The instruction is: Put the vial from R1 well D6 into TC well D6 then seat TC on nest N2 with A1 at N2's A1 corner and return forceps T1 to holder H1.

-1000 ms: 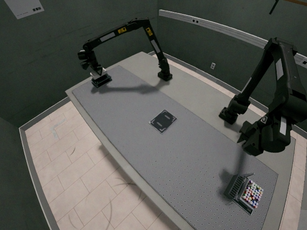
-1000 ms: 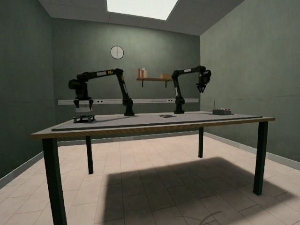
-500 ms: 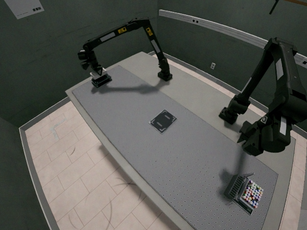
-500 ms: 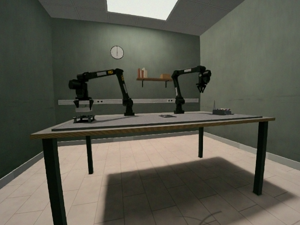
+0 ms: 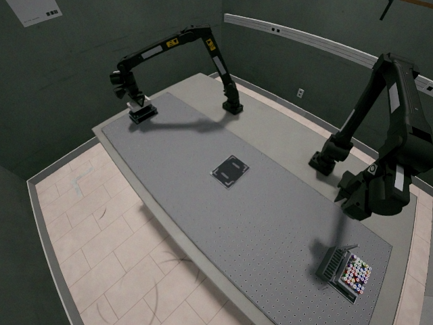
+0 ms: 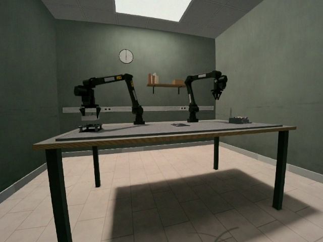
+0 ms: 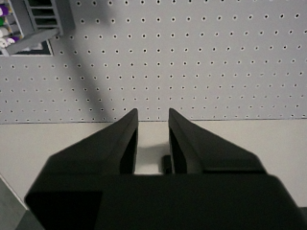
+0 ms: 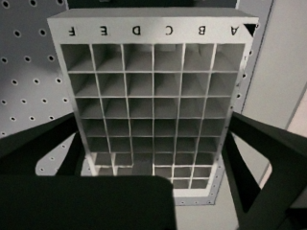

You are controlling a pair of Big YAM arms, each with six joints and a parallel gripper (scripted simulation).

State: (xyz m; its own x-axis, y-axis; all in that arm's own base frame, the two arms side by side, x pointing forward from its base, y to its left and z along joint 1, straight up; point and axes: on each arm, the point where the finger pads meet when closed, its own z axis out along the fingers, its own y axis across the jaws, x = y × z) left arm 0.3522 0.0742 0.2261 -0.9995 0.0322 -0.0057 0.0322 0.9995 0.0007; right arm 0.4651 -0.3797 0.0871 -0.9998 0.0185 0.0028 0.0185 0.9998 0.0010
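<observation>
My right hand is right at the tube carrier. Round my right hand: slotted holder 50 mm behind, 1260 mm to the left, 80 mm below; then black nest 60 mm below.
</observation>
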